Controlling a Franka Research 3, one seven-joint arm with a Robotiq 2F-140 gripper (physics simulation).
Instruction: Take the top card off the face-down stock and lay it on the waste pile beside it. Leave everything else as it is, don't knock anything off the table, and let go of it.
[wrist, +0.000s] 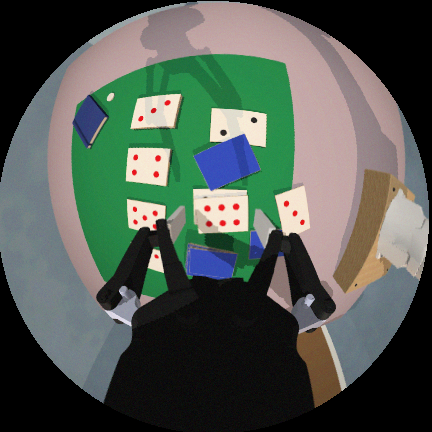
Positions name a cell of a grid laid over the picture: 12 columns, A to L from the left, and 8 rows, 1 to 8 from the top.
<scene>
My gripper (G4): 21 cm from the lens. A green mat (G2): 28 cm from the lens.
</scene>
